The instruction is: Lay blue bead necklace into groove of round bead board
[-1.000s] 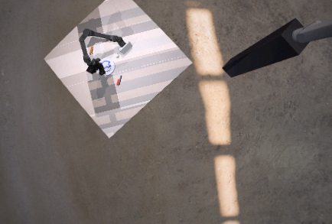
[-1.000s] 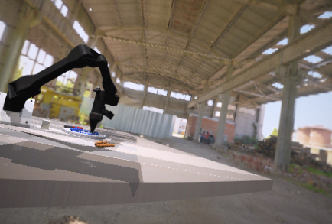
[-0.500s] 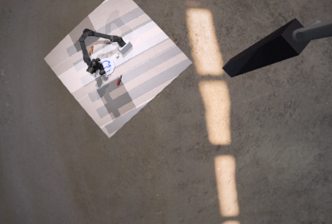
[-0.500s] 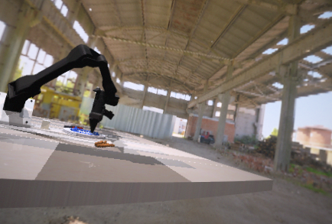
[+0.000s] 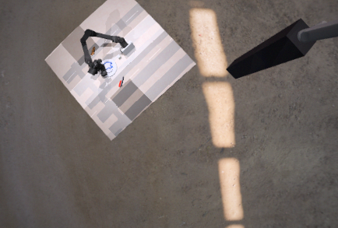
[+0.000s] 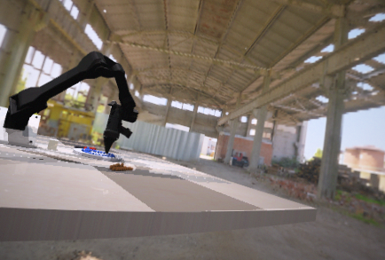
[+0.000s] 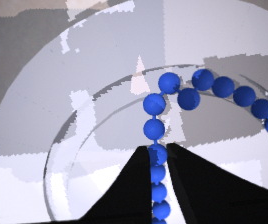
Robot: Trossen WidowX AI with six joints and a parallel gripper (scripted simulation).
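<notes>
Now: the round white bead board 30 mm behind my gripper tip and 10 mm below it. Round my gripper tip: small white block 210 mm behind, 10 mm to the left; red pen-like object 230 mm to the left, 20 mm behind, 10 mm below.
</notes>
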